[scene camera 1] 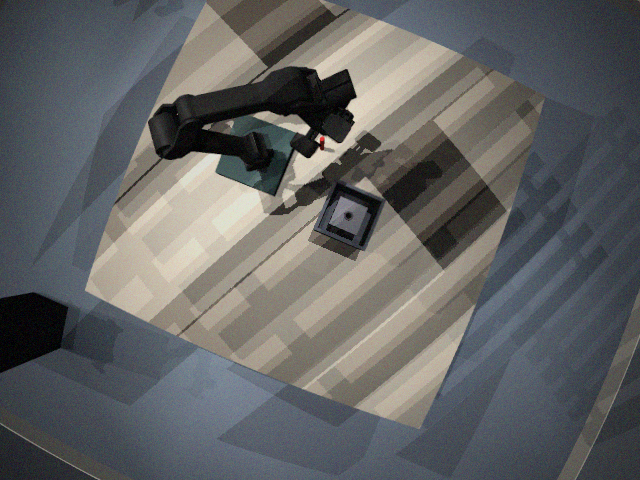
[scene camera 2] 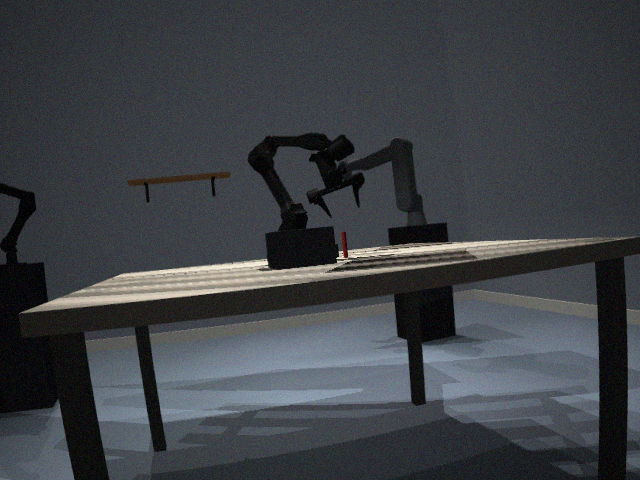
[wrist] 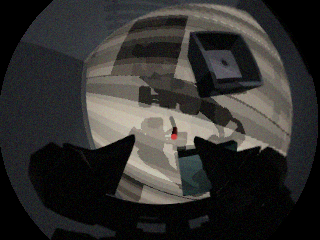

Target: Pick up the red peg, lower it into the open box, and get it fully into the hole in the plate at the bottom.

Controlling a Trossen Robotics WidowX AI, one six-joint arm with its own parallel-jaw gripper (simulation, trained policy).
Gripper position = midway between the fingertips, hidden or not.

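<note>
My gripper [scene camera 1: 329, 130], [scene camera 2: 345, 212], [wrist: 165, 138] is visible. A dark box [scene camera 2: 287, 249], [scene camera 1: 339, 188], [wrist: 200, 42] is visible as well. A grey plate [scene camera 1: 356, 211], [wrist: 224, 65] is present; scene camera 2 misses the plate, hidden by the dark box.
</note>
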